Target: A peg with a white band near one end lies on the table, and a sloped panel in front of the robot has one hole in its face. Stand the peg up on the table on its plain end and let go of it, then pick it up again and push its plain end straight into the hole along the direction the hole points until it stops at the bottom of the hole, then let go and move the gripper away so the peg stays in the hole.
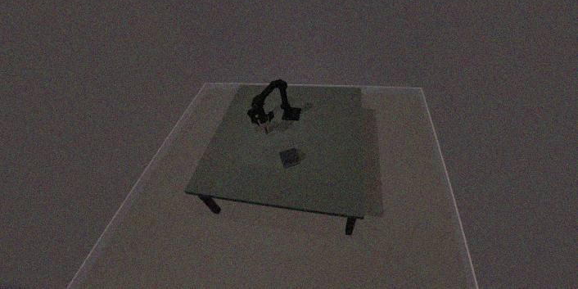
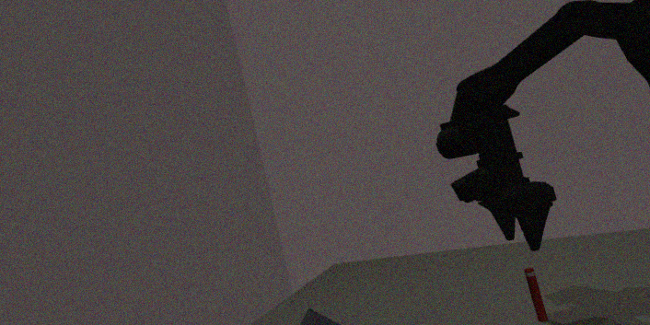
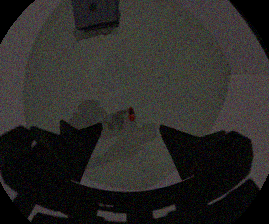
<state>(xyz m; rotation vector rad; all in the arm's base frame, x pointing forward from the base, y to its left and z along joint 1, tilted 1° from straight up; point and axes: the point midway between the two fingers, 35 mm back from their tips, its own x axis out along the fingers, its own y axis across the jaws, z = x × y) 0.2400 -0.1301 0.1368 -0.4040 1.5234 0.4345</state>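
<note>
My gripper tip is 60 mm above the peg. Round my gripper tip: sloped panel (220 mm ahead, 270 mm to the left, 60 mm below).
</note>
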